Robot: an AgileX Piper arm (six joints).
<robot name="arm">
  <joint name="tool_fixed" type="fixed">
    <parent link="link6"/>
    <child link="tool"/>
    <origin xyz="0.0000 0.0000 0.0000"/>
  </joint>
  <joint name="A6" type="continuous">
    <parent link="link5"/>
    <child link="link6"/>
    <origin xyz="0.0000 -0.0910 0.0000" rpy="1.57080 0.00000 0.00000"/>
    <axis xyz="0 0 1"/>
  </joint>
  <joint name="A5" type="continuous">
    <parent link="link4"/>
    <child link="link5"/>
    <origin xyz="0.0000 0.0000 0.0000" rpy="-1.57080 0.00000 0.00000"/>
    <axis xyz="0 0 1"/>
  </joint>
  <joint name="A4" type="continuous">
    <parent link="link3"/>
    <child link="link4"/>
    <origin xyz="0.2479 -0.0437 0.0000" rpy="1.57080 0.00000 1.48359"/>
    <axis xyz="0 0 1"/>
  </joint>
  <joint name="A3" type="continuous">
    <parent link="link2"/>
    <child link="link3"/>
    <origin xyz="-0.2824 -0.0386 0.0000"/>
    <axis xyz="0 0 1"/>
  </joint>
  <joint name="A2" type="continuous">
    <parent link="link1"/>
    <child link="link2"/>
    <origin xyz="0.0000 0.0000 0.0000" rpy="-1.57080 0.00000 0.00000"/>
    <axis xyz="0 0 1"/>
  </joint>
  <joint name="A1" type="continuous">
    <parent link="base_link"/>
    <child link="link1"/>
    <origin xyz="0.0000 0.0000 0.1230"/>
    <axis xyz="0 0 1"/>
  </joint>
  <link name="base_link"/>
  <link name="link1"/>
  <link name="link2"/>
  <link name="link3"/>
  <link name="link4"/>
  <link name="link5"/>
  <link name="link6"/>
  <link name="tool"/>
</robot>
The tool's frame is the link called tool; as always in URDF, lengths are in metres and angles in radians. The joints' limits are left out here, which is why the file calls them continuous.
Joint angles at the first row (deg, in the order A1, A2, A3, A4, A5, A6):
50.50 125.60 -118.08 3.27 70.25 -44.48
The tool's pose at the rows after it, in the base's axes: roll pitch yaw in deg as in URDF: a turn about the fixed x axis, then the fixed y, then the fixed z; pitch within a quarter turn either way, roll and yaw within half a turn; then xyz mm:
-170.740 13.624 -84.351 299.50 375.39 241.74
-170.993 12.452 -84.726 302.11 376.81 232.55
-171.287 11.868 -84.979 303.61 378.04 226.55
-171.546 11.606 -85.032 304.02 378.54 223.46
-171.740 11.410 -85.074 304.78 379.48 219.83
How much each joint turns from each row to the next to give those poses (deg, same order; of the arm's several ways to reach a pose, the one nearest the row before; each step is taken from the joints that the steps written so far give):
0.38 2.10 -1.03 -0.26 0.00 0.20
0.00 1.21 -0.22 -0.75 0.00 0.39
0.00 0.84 -0.23 -0.26 0.00 0.22
0.00 0.36 0.00 0.00 0.00 0.00
0.00 0.50 -0.11 0.00 -0.11 0.00

